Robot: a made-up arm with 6 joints.
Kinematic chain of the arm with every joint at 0, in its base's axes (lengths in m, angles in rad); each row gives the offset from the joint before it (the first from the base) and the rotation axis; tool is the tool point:
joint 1: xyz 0 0 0.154 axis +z
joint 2: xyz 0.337 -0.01 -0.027 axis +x
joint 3: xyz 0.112 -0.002 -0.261 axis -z
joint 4: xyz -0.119 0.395 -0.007 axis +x
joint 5: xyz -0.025 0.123 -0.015 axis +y
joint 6: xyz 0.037 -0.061 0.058 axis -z
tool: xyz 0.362 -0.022 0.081
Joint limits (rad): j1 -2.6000..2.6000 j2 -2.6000..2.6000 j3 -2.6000..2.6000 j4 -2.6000..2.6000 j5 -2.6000..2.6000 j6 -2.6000..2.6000
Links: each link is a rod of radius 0.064 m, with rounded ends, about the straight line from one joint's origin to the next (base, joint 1, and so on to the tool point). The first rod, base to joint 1, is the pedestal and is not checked.
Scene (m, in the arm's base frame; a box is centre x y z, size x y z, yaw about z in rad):
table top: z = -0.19
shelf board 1: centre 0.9 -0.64 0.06 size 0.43 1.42 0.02 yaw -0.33
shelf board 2: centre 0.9 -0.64 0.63 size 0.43 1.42 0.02 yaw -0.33
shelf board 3: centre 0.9 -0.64 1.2 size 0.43 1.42 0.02 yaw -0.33
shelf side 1: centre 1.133 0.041 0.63 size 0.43 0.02 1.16 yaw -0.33
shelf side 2: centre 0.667 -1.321 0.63 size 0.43 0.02 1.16 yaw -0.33
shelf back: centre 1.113 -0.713 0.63 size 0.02 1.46 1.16 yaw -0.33
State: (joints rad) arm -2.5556 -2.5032 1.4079 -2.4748 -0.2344 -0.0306
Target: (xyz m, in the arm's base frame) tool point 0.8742 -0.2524 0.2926
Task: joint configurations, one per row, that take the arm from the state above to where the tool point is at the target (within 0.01 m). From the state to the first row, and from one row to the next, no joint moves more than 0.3 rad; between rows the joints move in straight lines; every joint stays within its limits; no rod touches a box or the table.
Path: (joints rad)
1: -2.2823 -2.5153 1.4149 -2.4706 -0.1250 0.0410
2: -2.0089 -2.5274 1.4219 -2.4664 -0.0156 0.1127
3: -1.7356 -2.5395 1.4289 -2.4622 0.0938 0.1843
4: -1.4622 -2.5516 1.4359 -2.4580 0.2033 0.2560
5: -1.1889 -2.5637 1.4430 -2.4538 0.3127 0.3276
6: -0.9156 -2.5758 1.4500 -2.4496 0.4221 0.3993
7: -0.6422 -2.5879 1.4570 -2.4454 0.5315 0.4709
8: -0.3689 -2.6000 1.4640 -2.4412 0.6409 0.5426

